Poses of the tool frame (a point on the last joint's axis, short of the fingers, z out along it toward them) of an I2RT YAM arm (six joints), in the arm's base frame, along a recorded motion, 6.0 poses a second.
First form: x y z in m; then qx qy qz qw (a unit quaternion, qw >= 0).
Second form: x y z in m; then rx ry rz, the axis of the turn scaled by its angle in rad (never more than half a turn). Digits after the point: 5 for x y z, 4 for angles.
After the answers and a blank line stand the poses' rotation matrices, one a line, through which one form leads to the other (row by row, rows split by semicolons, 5 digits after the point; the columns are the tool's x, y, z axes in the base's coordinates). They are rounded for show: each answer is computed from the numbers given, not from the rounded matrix.
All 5 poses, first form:
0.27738 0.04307 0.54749 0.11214 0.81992 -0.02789 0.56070
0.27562 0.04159 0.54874 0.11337 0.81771 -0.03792 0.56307
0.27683 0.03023 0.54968 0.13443 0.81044 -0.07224 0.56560
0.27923 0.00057 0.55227 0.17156 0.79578 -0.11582 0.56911
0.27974 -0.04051 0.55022 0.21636 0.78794 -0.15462 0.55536
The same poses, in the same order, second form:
0.27738 0.04307 0.54749 0.2642 1.9320 -0.0657
0.27562 0.04159 0.54874 0.2669 1.9249 -0.0893
0.27683 0.03023 0.54968 0.3161 1.9058 -0.1699
0.27923 0.00057 0.55227 0.4028 1.8686 -0.2720
0.27974 -0.04051 0.55022 0.5110 1.8609 -0.3652

-0.34608 0.21517 0.91320; 0.15261 0.97329 -0.17149; -0.92571 0.08002 -0.36968
-0.34019 0.22811 0.91227; 0.14271 0.97142 -0.18969; -0.92946 0.06566 -0.36302
-0.32405 0.29961 0.89734; 0.13618 0.95342 -0.26916; -0.93619 0.03497 -0.34976
-0.29336 0.40488 0.86603; 0.14122 0.91431 -0.37961; -0.94551 0.01094 -0.32540
-0.28952 0.51270 0.80828; 0.16922 0.85856 -0.48398; -0.94209 -0.00335 -0.33533

